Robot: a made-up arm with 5 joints.
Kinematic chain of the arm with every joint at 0, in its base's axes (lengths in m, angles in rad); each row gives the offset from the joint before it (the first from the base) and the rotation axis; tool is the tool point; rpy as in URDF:
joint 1: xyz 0 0 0.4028 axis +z
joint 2: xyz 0 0 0 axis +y
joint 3: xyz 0.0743 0 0.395 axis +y
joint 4: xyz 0.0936 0 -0.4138 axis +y
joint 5: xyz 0.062 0 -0.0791 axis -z
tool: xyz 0 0 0 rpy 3.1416 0 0
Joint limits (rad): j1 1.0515..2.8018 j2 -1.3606..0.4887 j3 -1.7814..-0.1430 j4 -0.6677..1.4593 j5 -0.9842..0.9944
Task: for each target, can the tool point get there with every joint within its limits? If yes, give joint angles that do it. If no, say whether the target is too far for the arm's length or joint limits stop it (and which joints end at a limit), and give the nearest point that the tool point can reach.
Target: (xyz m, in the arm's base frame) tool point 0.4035 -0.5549 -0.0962
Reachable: no: joint limits stop it (at a limit: joint 1, joint 2, joint 3) | nearest point 0.0601 0.1051 0.2321 | short by 0.813 m
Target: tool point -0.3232 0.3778 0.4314
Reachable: yes | joints 2.2785 0.0994 -0.6807 0.3479 -0.4360
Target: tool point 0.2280 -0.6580 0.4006
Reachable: no: joint limits stop it (at a limit: joint 2, joint 3, joint 4) | nearest point 0.1841 -0.5313 0.9953 | short by 0.610 m
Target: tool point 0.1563 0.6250 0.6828
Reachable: yes | joints 1.3257 0.1745 -1.2273 -0.1303 0.7421
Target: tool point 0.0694 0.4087 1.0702
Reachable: yes | joints 1.4025 -0.2779 -1.5926 0.3781 0.7134
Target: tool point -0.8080 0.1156 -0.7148
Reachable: no: too far | nearest point -0.4139 0.1463 0.2268 | short by 1.021 m
